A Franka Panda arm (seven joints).
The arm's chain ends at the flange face. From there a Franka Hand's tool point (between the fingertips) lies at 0.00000 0.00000 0.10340 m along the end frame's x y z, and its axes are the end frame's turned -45 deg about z.
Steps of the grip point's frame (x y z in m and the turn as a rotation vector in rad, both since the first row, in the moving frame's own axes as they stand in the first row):
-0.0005, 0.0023, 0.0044, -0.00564, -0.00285, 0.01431
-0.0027, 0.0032, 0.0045, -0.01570, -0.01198, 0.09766
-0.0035, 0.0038, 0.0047, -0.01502, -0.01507, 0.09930
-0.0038, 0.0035, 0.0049, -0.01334, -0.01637, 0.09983
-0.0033, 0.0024, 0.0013, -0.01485, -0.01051, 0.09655
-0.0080, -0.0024, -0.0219, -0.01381, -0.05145, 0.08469
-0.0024, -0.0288, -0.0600, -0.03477, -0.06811, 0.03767
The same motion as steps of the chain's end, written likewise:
0.0011, 0.0014, 0.0044, -0.00600, 0.00197, 0.01431
0.0002, 0.0021, 0.0045, -0.01957, 0.00263, 0.09766
0.0003, 0.0030, 0.0047, -0.02128, -0.00004, 0.09930
0.0001, 0.0030, 0.0049, -0.02101, -0.00214, 0.09983
-0.0009, 0.0022, 0.0013, -0.01793, 0.00307, 0.09655
-0.0044, -0.0007, -0.0218, -0.04615, -0.02662, 0.08469
-0.0195, -0.0261, -0.0597, -0.07275, -0.02357, 0.03767

